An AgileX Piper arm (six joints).
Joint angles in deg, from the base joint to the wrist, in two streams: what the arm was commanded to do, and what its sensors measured. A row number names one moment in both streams.
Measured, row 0:
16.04, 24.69, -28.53, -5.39, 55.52, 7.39
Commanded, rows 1 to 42:
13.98, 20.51, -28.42, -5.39, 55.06, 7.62
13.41, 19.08, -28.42, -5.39, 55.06, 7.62
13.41, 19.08, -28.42, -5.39, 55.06, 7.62
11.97, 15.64, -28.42, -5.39, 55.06, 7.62
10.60, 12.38, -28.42, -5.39, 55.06, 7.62
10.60, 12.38, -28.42, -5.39, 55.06, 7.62
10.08, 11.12, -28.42, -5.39, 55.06, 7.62
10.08, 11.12, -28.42, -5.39, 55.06, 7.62
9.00, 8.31, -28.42, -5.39, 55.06, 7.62
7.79, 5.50, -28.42, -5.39, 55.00, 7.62
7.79, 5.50, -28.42, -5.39, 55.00, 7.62
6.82, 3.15, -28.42, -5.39, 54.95, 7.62
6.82, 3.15, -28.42, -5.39, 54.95, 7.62
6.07, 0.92, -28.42, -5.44, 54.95, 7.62
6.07, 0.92, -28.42, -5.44, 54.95, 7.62
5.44, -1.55, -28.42, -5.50, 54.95, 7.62
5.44, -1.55, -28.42, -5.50, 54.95, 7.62
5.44, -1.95, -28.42, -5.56, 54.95, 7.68
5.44, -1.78, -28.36, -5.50, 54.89, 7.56
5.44, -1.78, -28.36, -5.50, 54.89, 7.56
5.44, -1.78, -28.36, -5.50, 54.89, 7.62
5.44, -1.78, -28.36, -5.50, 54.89, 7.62
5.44, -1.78, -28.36, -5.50, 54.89, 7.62
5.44, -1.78, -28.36, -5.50, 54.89, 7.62
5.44, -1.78, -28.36, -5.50, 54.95, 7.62
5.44, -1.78, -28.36, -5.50, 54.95, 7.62
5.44, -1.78, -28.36, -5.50, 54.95, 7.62
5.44, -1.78, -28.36, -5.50, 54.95, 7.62
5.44, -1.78, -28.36, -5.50, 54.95, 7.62
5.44, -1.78, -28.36, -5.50, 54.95, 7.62
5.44, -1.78, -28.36, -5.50, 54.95, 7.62
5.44, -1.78, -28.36, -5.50, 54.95, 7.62
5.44, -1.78, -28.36, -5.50, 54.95, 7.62
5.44, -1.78, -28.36, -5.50, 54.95, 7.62
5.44, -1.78, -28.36, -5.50, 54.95, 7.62
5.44, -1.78, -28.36, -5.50, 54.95, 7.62
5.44, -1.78, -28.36, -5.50, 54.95, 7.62
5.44, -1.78, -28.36, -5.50, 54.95, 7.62
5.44, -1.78, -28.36, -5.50, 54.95, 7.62
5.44, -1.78, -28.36, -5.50, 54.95, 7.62
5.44, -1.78, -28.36, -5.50, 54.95, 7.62
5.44, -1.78, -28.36, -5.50, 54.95, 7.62
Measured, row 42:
5.84, -0.23, -28.53, -5.21, 55.58, 7.39
